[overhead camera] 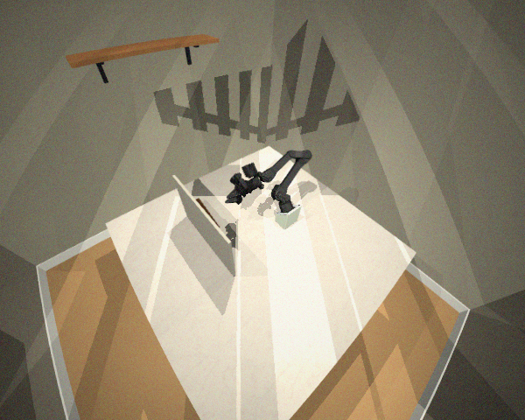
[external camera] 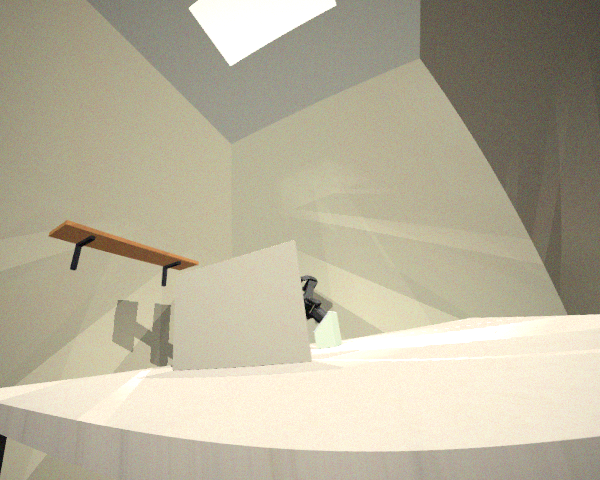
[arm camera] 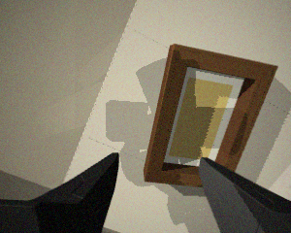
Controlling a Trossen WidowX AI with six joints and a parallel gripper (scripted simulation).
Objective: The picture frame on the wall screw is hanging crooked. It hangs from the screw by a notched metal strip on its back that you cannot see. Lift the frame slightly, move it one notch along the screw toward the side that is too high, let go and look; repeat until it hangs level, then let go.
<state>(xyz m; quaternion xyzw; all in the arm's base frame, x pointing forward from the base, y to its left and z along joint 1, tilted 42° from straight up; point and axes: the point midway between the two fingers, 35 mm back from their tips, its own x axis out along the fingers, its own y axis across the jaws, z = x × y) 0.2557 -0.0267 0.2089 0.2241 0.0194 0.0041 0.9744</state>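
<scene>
The wooden picture frame is 12 cm ahead of my gripper tip, 1 cm to the right of it and 7 cm below it. The rest, counted from my gripper tip: upright wall panel 13 cm ahead, 9 cm below.
</scene>
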